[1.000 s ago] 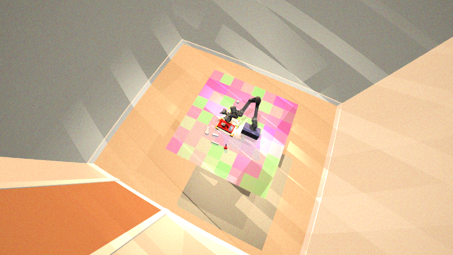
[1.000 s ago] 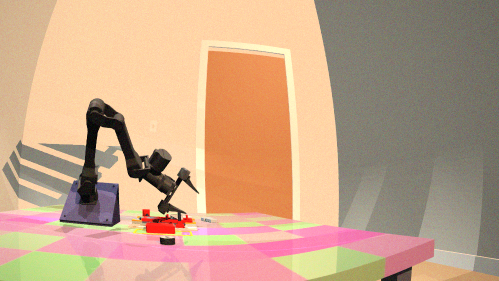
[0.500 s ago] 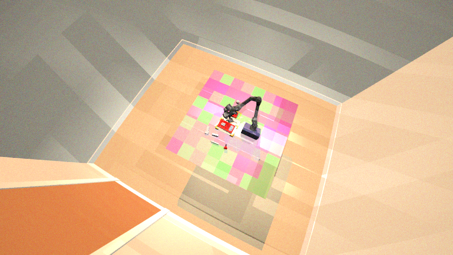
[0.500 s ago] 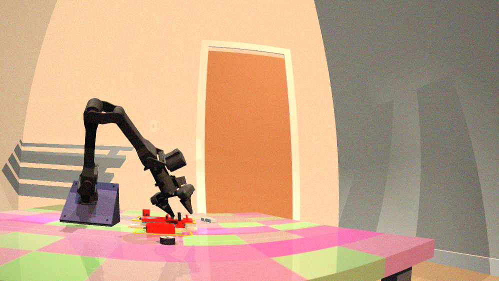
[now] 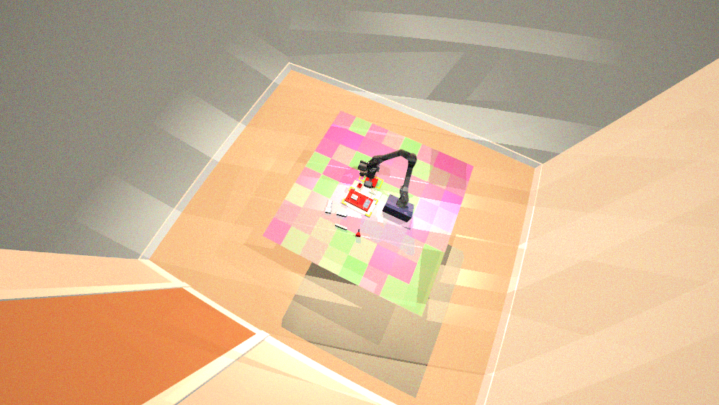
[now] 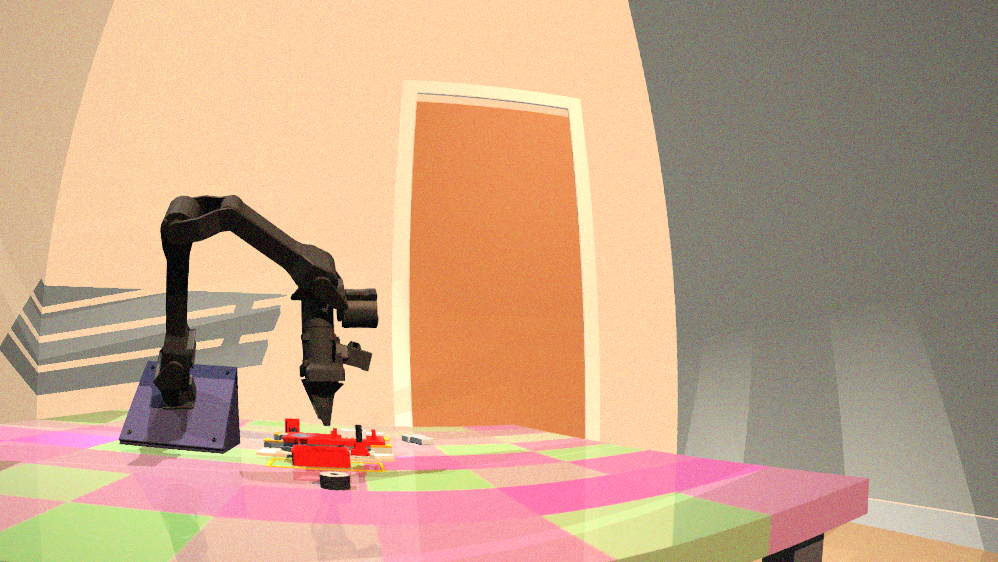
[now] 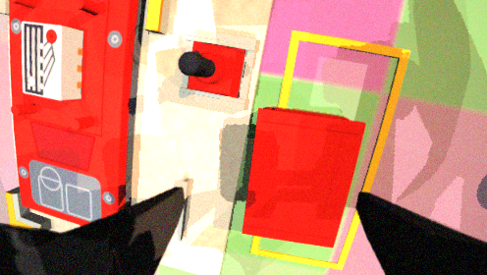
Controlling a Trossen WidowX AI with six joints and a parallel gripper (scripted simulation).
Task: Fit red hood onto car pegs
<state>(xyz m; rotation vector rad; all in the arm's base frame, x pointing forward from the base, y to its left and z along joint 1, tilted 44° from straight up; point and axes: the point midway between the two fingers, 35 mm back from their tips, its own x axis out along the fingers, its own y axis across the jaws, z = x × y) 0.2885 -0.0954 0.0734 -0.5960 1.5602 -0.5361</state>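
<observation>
Now: gripper tip 1 cm past the red hood, 2 cm to the left of it and 5 cm above it. Also, from my gripper tip: black wheel 22 cm to the right, 6 cm below; then grey holder 7 cm ahead, 4 cm to the left, 3 cm below.
</observation>
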